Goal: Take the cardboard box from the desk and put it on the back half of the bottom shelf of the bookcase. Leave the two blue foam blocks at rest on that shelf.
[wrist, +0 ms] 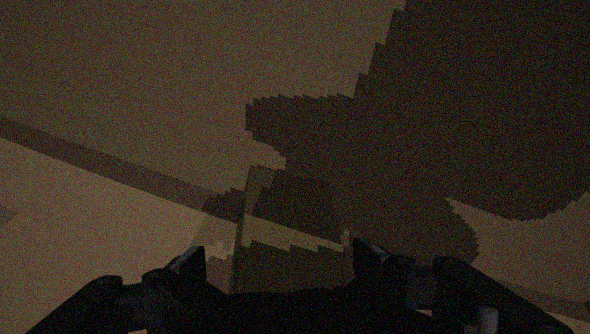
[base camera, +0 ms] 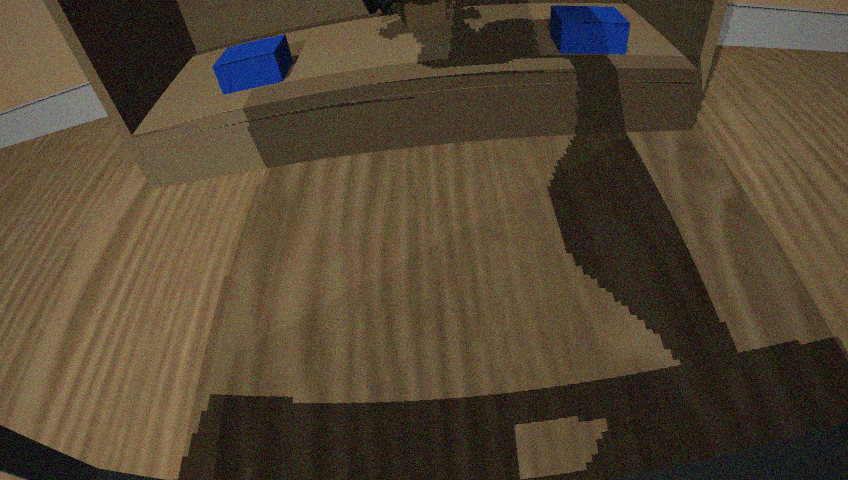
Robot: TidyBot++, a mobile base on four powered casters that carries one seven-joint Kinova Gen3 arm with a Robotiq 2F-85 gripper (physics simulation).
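Places are measured from the arm's base along level axes (x ahead, y left, z up), in centimetres.
Where they show: gripper, fingertip midpoint: (wrist: pixel 280 259).
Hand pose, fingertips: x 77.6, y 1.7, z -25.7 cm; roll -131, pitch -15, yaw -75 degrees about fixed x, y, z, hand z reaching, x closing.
Each offset is from my fingertips to the top centre of the thing. "pt": to the spot under its first point. Level surfaces: height alone.
The cardboard box @[dx +1.9, dy -0.1, dz +1.0 cm] (base camera: pixel 431 32) (wrist: pixel 286 268) stands at the back middle of the bookcase's bottom shelf @[dz -4.0 cm] (base camera: pixel 342 53), mostly in shadow. Two blue foam blocks rest on the same shelf, one at the front left (base camera: pixel 253 63) and one at the right (base camera: pixel 589 29), both apart from the box. My gripper (wrist: pixel 280 259) is open, with its dark fingers standing on either side of the box's near end without gripping it. In the base camera view only a dark bit of the gripper shows at the top edge above the box.
The shelf's front lip @[pt dx -19.6, dy +2.1, dz -9.6 cm] (base camera: pixel 408 119) rises a step above the wooden floor @[dz -14.0 cm] (base camera: pixel 395 264). The bookcase's side panels @[pt dx -11.9, dy +40.4, dz +4.7 cm] (base camera: pixel 131 53) close the shelf in on the left and right. Grey skirting (base camera: pixel 46 115) runs along the wall. The arm's shadow crosses the floor.
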